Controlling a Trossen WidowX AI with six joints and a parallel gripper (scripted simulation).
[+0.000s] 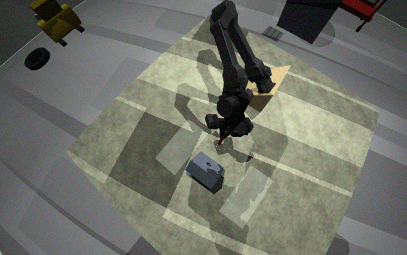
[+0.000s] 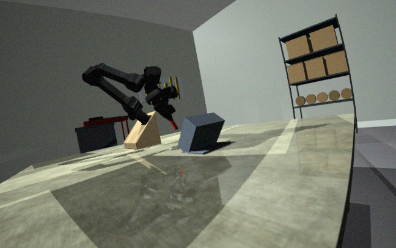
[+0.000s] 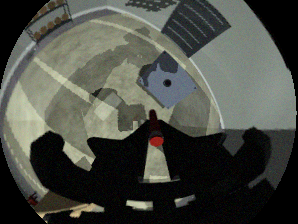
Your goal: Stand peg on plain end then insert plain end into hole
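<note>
The blue-grey sloped panel is 14 cm ahead of my gripper tip, 3 cm to the left of it and 6 cm below it. The rest, counted from my gripper tip: red peg (1 cm behind, 1 cm above).
</note>
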